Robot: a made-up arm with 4 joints.
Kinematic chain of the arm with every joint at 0, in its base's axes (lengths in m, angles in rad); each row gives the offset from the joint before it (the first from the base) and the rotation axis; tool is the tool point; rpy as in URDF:
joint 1: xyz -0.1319 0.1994 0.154 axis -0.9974 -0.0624 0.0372
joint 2: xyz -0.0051 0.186 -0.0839 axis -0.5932 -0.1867 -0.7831
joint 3: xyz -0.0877 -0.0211 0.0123 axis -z
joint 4: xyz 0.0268 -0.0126 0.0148 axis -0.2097 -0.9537 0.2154
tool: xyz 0.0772 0.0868 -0.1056 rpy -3.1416 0 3.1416
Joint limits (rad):
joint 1: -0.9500..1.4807
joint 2: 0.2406..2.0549
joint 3: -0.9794..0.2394
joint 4: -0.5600..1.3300
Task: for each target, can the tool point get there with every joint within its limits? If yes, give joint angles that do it. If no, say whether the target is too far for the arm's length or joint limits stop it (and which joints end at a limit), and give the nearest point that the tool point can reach.
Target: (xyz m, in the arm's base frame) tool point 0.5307 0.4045 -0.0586
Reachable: no: too far | nearest point 0.0056 0.3779 -0.0462 | short by 0.526 m
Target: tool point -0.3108 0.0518 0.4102
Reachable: no: joint limits stop it (at a limit: joint 1, joint 2, joint 3) | nearest point -0.1110 0.3002 0.2431 | short by 0.360 m
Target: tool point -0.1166 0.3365 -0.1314
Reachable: yes | joints 0.2746 1.3407 -0.8559 -0.2275
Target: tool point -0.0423 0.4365 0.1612
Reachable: yes | joints -0.6696 1.2299 -0.3598 0.7108
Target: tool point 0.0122 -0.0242 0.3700
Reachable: no: joint limits stop it (at a limit: joint 1, joint 2) | nearest point -0.0704 0.0566 0.0367 | short by 0.353 m
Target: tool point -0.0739 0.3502 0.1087
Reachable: yes | joints -0.3515 1.6710 -0.0611 0.6450
